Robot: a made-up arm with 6 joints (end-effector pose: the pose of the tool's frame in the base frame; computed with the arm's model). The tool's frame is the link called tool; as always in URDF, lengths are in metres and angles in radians.
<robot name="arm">
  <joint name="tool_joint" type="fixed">
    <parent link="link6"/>
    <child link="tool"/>
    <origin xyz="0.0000 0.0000 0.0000" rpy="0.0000 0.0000 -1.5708"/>
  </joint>
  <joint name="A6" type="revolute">
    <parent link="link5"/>
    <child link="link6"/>
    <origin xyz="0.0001 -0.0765 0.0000" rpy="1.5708 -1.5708 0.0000"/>
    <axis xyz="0 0 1"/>
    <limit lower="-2.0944" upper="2.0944" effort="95" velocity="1.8"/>
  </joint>
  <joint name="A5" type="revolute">
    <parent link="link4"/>
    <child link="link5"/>
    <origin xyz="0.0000 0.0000 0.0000" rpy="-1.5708 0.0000 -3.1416"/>
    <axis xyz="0 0 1"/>
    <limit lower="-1.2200" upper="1.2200" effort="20" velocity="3.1"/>
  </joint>
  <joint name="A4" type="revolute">
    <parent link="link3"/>
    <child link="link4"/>
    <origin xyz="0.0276 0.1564 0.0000" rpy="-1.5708 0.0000 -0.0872"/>
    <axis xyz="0 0 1"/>
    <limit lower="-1.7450" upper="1.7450" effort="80" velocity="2.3"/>
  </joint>
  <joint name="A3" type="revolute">
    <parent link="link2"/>
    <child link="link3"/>
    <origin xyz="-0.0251 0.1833 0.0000" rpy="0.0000 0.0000 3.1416"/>
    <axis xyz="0 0 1"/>
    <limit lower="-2.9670" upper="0.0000" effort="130" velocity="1"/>
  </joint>
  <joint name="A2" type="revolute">
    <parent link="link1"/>
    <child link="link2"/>
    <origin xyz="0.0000 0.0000 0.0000" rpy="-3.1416 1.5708 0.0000"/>
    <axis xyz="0 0 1"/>
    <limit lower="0.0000" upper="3.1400" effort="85" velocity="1.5"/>
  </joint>
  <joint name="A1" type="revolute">
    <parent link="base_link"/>
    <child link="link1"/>
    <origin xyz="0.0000 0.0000 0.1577" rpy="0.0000 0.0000 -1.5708"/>
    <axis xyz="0 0 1"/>
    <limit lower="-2.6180" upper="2.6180" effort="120" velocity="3.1"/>
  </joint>
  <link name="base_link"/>
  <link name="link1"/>
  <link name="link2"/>
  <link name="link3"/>
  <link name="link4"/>
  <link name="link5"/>
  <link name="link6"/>
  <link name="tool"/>
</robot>
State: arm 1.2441 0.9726 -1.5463 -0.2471 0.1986 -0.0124
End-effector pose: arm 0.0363 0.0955 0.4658 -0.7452 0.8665 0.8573
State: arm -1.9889 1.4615 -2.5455 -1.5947 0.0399 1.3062
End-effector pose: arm -0.0367 -0.0749 0.5642 0.4077 0.2924 -2.2484
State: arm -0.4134 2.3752 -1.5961 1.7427 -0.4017 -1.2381
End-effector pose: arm 0.2914 -0.1599 0.1276 1.2034 1.9561 -0.4062
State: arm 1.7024 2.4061 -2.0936 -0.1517 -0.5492 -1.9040
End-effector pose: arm -0.0562 0.3784 0.2641 -1.1796 -0.4330 -0.2372
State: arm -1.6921 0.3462 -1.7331 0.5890 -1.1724 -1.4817
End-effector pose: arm -0.0125 0.2210 0.4376 0.3308 -1.3980 -2.2825
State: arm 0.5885 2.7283 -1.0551 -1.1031 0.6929 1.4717
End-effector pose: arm 0.1627 0.0561 -0.0085 0.3305 -2.9276 1.0752
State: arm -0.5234 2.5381 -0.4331 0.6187 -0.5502 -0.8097
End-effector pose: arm 0.0840 -0.0752 0.0195 -0.3923 -2.9809 0.4406
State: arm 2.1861 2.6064 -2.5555 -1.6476 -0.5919 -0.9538
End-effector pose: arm -0.2608 0.2953 0.2482 -0.6884 -1.4277 0.1309
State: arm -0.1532 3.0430 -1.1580 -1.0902 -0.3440 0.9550
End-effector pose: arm 0.1598 -0.0016 -0.0794 -0.0813 -3.0814 -0.4803
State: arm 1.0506 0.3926 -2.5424 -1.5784 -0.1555 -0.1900
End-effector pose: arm -0.1668 -0.2676 0.4263 0.6463 -0.2605 -0.7411
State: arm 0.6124 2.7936 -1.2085 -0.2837 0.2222 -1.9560
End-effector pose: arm 0.1626 0.1085 -0.0358 2.9668 -0.4359 -0.0893
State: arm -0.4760 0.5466 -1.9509 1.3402 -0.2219 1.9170
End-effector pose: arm -0.1343 0.0509 0.5079 -0.0505 -0.3024 2.7578
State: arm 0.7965 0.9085 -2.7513 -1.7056 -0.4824 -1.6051
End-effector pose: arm -0.1516 -0.1048 0.5261 0.6344 -0.3810 -2.5165
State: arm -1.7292 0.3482 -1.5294 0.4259 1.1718 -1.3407
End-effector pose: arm 0.0382 0.0544 0.4082 0.1093 1.8327 -1.9839
